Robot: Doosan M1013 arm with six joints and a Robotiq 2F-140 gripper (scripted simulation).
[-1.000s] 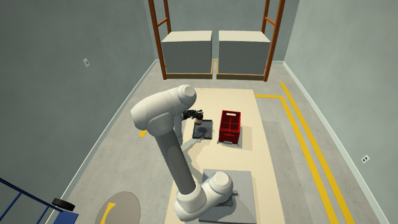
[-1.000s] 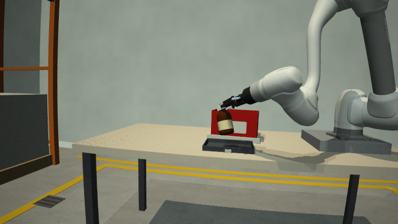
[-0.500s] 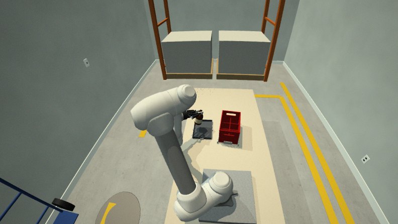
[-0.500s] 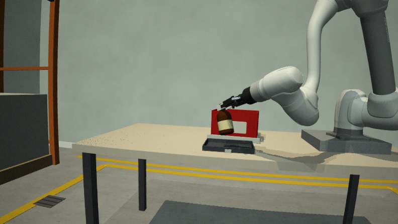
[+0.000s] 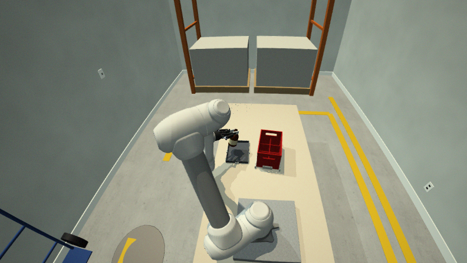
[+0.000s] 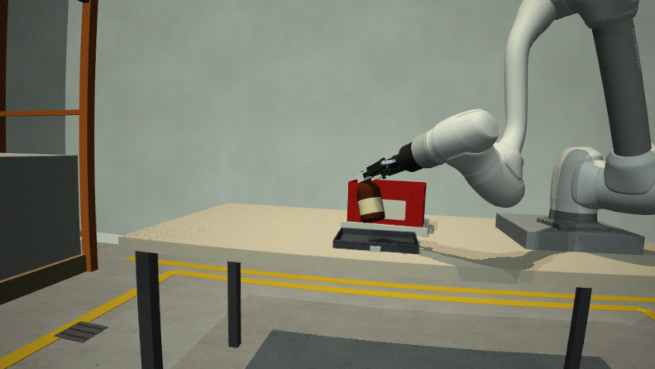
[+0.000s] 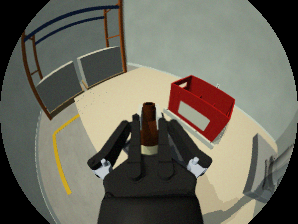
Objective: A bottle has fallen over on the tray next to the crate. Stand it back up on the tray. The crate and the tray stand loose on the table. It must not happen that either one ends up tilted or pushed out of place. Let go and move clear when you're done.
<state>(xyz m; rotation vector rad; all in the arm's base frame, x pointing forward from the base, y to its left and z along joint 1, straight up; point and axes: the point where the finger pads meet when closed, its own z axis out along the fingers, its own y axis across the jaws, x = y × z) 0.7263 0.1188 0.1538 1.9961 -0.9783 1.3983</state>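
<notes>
The bottle is 60 mm below my hand. Also, from my hand: tray 200 mm below, 30 mm to the right, 30 mm behind; red crate 290 mm to the right, 130 mm below, 90 mm behind.
</notes>
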